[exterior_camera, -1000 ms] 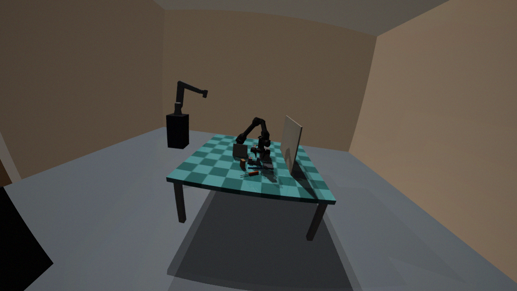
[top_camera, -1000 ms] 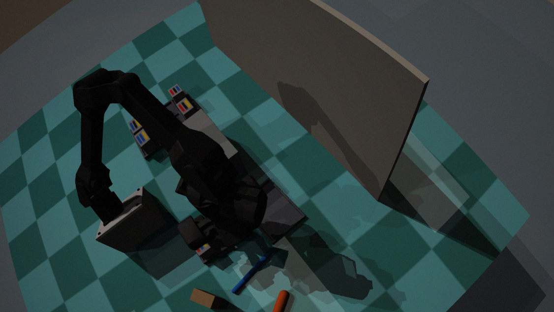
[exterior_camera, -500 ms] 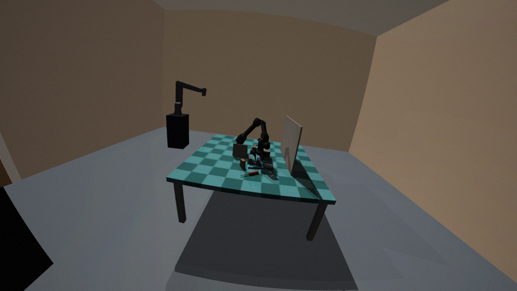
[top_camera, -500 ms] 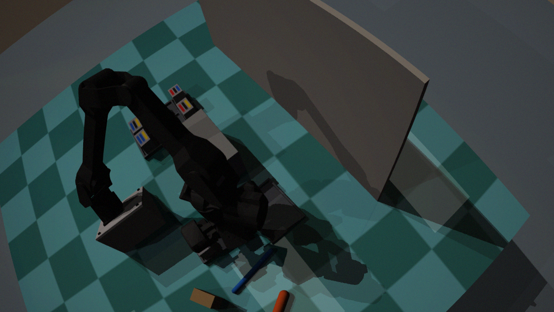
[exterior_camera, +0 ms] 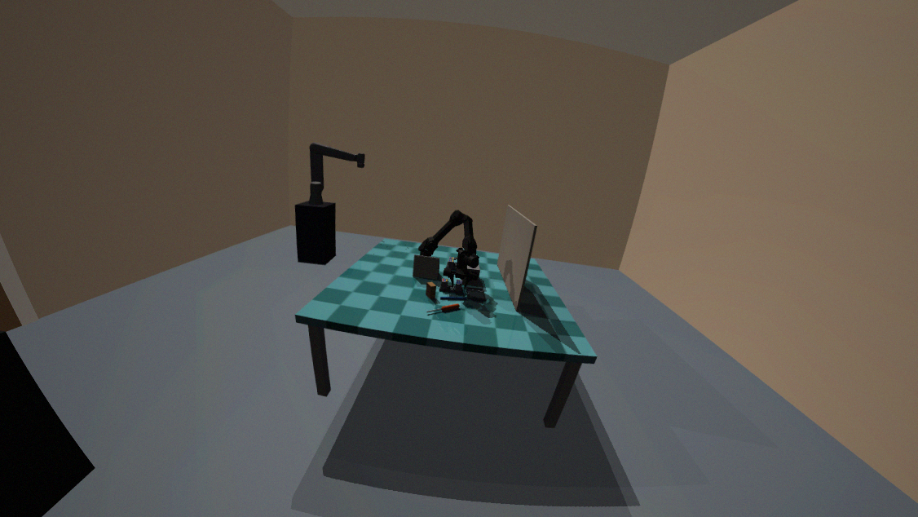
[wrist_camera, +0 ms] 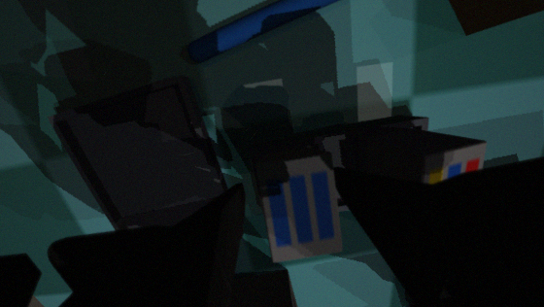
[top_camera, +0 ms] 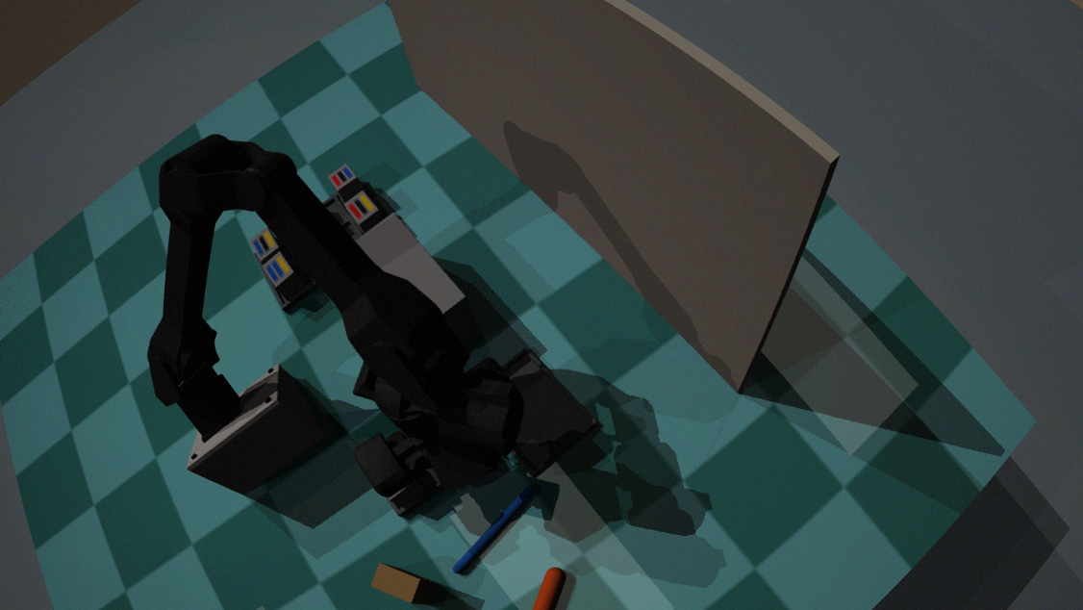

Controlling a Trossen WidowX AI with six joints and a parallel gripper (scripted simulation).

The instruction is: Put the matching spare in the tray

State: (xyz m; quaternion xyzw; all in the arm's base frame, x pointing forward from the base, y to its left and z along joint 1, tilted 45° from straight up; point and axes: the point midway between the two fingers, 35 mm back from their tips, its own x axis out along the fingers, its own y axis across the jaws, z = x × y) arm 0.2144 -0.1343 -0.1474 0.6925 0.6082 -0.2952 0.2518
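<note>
Now: the dark spare 30 mm above my gripper tip. The rest, counted from my gripper tip: dark flat tray (100 mm ahead, 20 mm to the right, 20 mm below); blue pen (30 mm behind, 100 mm to the right, 10 mm below); brown block (150 mm behind, 90 mm to the right, 20 mm above).
</note>
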